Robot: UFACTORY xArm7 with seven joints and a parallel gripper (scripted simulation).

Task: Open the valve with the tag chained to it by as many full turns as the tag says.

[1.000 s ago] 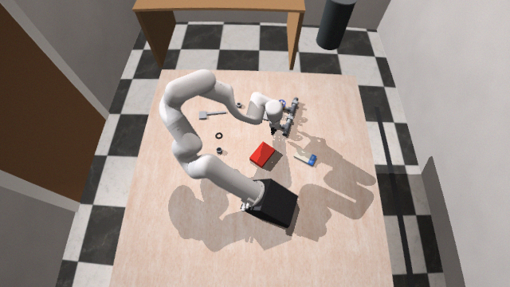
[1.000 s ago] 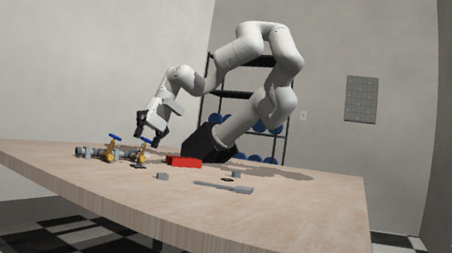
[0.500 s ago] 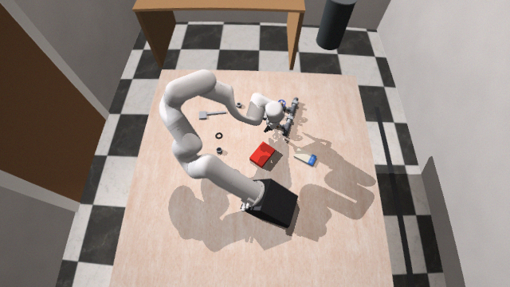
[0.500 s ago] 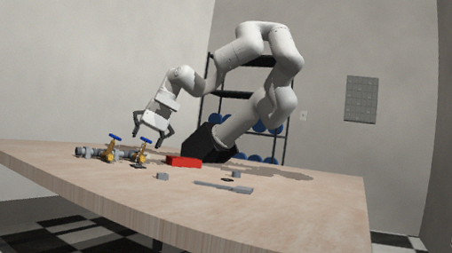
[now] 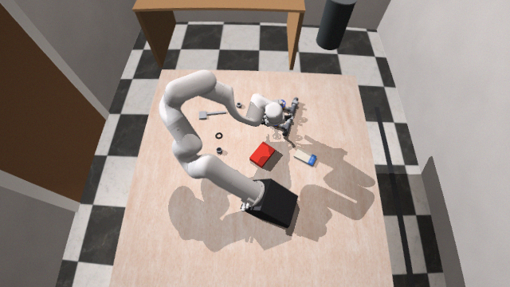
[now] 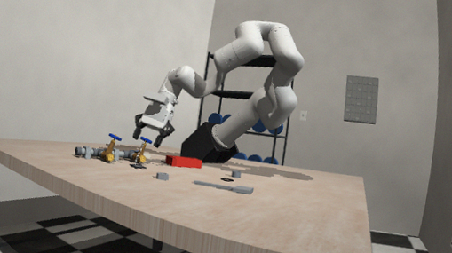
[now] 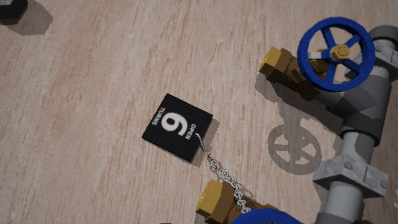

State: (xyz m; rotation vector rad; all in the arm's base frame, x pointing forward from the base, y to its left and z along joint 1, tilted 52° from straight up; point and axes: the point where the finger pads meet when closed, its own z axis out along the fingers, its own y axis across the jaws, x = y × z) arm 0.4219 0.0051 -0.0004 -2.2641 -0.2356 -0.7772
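Now: hand 80 mm above the black tag, 70 mm short of it and 60 mm to the right of it. The rest, counted from my hand: red block (170 mm behind, 70 mm below, 20 mm to the left); white box (200 mm to the right, 120 mm behind, 80 mm below); grey flat tool (390 mm to the left, 80 mm below).
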